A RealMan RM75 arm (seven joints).
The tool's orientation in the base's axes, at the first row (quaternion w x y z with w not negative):
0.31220 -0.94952 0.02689 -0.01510
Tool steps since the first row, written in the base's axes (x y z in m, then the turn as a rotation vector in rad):
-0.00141 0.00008 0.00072 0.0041 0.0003 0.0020
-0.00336 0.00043 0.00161 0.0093 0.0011 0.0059
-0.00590 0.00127 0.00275 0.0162 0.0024 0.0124
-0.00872 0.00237 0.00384 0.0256 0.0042 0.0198
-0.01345 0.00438 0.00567 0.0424 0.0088 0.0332
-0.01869 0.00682 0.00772 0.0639 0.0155 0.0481
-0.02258 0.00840 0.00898 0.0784 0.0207 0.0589
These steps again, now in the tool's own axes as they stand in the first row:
-0.00140 -0.00043 -0.00060 0.0041 -0.0016 -0.0012
-0.00336 -0.00116 -0.00119 0.0093 -0.0048 -0.0037
-0.00593 -0.00241 -0.00173 0.0162 -0.0100 -0.0078
-0.00880 -0.00382 -0.00208 0.0255 -0.0162 -0.0123
-0.01362 -0.00633 -0.00258 0.0422 -0.0285 -0.0196
-0.01898 -0.00929 -0.00302 0.0634 -0.0437 -0.0266
-0.02294 -0.01114 -0.00328 0.0777 -0.0549 -0.0316

